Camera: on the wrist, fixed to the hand. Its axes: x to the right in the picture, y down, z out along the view.
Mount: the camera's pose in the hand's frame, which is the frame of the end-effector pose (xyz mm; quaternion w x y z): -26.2 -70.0 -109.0 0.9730 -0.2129 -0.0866 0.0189
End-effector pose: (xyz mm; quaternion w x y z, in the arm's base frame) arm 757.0 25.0 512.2 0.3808 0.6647 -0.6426 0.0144
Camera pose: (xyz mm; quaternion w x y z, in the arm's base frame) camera 864.3 96.2 542.1 0.4561 0.5548 -0.6739 -0.1732
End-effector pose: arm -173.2 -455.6 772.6 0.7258 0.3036 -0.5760 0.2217
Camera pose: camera -55.9 -429.2 717.6 0.7168 0.1492 -0.6763 0.0805
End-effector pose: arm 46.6 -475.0 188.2 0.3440 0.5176 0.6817 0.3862
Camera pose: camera -72.9 -530.6 178.9 0.4966 0.4767 0.5415 0.4826
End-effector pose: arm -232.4 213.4 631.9 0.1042 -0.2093 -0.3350 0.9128
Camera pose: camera -156.3 319.4 611.0 0.0106 -0.1531 -0.5254 0.8369
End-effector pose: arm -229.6 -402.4 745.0 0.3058 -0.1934 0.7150 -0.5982
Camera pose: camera -289.4 -319.9 829.2 0.3296 -0.2916 0.8003 -0.4073
